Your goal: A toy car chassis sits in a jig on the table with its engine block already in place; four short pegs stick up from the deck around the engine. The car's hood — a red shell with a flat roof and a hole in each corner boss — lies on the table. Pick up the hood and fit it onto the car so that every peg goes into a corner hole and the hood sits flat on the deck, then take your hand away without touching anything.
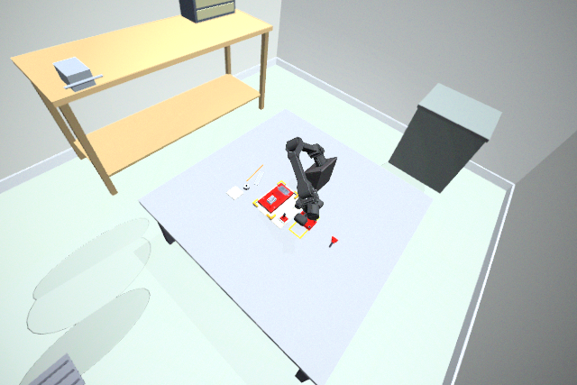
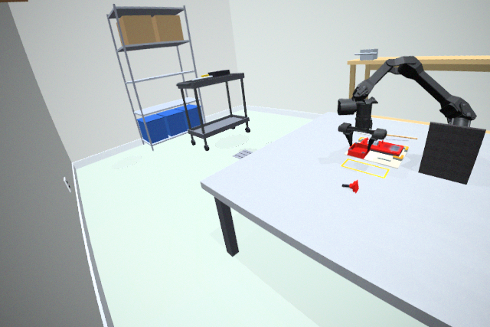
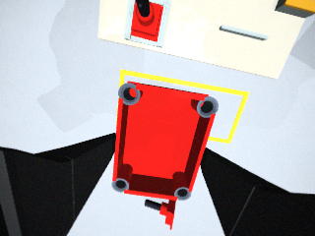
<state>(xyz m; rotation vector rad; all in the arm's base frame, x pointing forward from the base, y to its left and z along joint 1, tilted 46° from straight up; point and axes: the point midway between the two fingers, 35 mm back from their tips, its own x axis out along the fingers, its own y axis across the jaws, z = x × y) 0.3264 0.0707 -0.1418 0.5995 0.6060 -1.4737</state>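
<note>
Right now the grey holder is 40 mm ahead of my gripper tip, 120 mm to the right of it and 60 mm below it. From my gripper tip the other things lie so: wheel (30 mm ahead, 430 mm to the right, 80 mm below); then grey engine block (10 mm ahead, 240 mm to the right, 70 mm below); then red hood (10 mm below).
</note>
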